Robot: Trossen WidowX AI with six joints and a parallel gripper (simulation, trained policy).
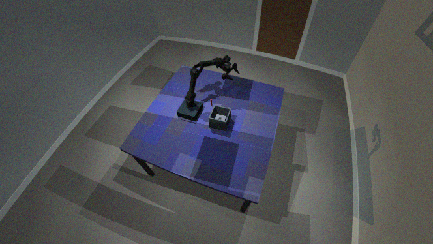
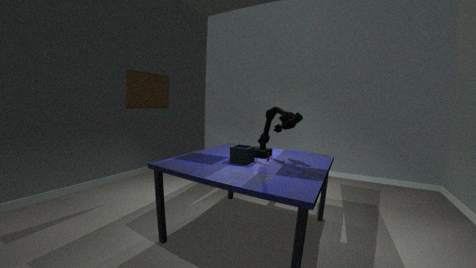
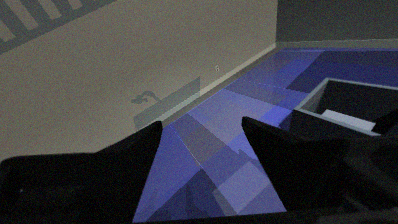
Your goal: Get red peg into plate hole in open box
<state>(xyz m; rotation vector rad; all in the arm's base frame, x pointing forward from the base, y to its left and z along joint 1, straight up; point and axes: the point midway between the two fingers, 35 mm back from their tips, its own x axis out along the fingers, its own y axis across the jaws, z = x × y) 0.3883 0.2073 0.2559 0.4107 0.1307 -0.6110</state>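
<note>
The red peg lies 27 cm below my gripper tip, 23 cm behind it and 10 cm to the right of it. The rest, counted from my gripper tip: pale plate (30 cm to the right, 27 cm below, 11 cm behind).
</note>
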